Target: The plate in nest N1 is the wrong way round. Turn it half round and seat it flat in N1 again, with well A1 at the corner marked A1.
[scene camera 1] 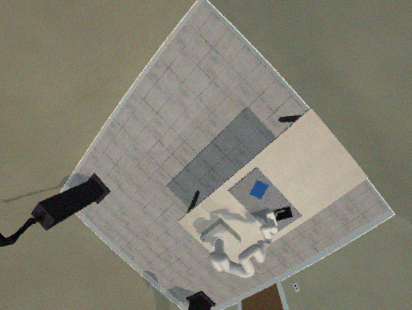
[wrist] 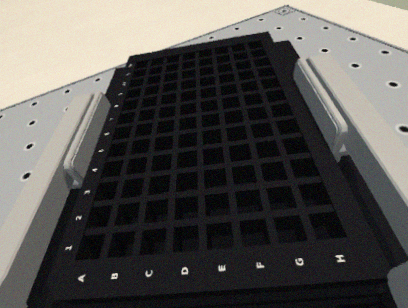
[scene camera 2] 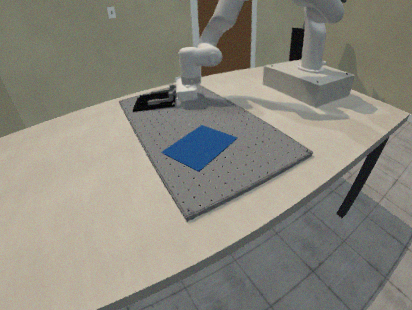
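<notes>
The black plate (wrist: pixel 200 165) (scene camera 1: pixel 287 213) is between my gripper's two fingers (wrist: pixel 202 100) (scene camera 2: pixel 148 98), which are shut on its long sides. In the wrist view its column 1 is nearest the camera, with A at the left and H at the right. A black nest (wrist: pixel 286 52) shows beyond the plate's far corners and along its right side, below it. The plate lies over the nest, roughly in line with it. I cannot tell whether it sits fully down. The nest's A1 corner mark cannot be seen.
A grey perforated board (scene camera 2: pixel 240 175) (wrist: pixel 370 95) lies on the pale table (scene camera 2: pixel 75 200). A flat blue square (scene camera 1: pixel 259 189) (scene camera 2: pixel 200 147) lies on the board, apart from the plate. The arm's grey base block (scene camera 2: pixel 290 85) stands behind the board at the right in scene camera 2.
</notes>
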